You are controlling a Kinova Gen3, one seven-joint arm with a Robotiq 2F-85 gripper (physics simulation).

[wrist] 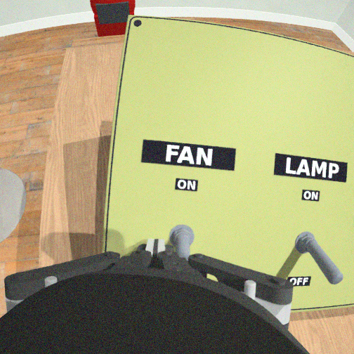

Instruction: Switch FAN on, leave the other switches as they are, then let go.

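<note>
The FAN switch (181, 237) is a grey lever below the FAN label and its ON mark. Its round base shows, and its stick runs down the picture, away from ON, until the gripper body hides its lower end. The LAMP switch (320, 260) is a grey lever slanting down and right, its tip beside its OFF mark. My gripper (155, 250) is shut and empty. Its fingertips are just left of the FAN lever in the view; whether they touch it I cannot tell. The FAN switch's OFF mark is hidden.
The yellow-green panel (225, 100) lies on a wooden table (82, 100). A red object (112, 30) with a dark face stands beyond the panel's top left corner. A grey rounded object (9, 205) shows at the left edge. Dark shadows fall left of the panel.
</note>
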